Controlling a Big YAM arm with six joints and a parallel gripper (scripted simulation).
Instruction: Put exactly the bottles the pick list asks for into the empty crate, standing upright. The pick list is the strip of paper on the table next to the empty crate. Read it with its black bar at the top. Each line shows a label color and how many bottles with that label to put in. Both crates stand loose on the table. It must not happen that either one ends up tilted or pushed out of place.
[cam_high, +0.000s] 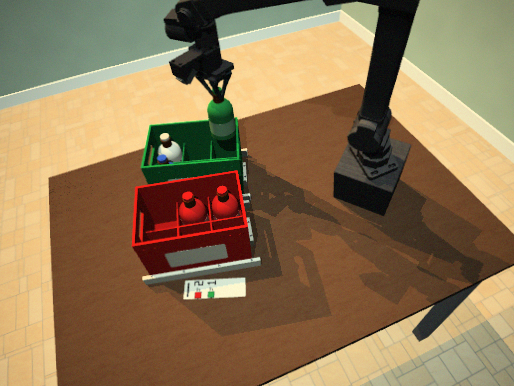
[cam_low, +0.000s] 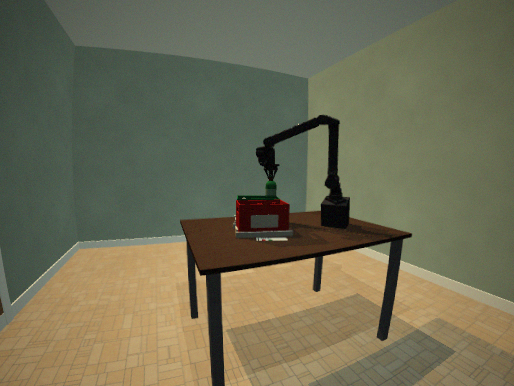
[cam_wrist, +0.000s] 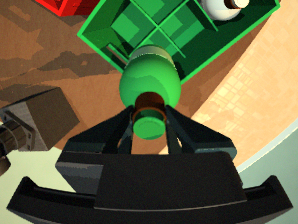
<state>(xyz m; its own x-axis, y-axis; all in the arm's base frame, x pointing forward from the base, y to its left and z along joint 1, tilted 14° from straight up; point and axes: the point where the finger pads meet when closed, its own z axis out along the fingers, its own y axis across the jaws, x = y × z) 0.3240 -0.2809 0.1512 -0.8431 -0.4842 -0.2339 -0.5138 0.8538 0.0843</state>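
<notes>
My hand is 60 mm above the green bottle. Round my hand: blue-capped bottle (190 mm ahead, 30 mm to the left, 220 mm below); white bottle (170 mm ahead, 60 mm to the right, 220 mm below); green crate (100 mm ahead, 10 mm to the left, 220 mm below).
</notes>
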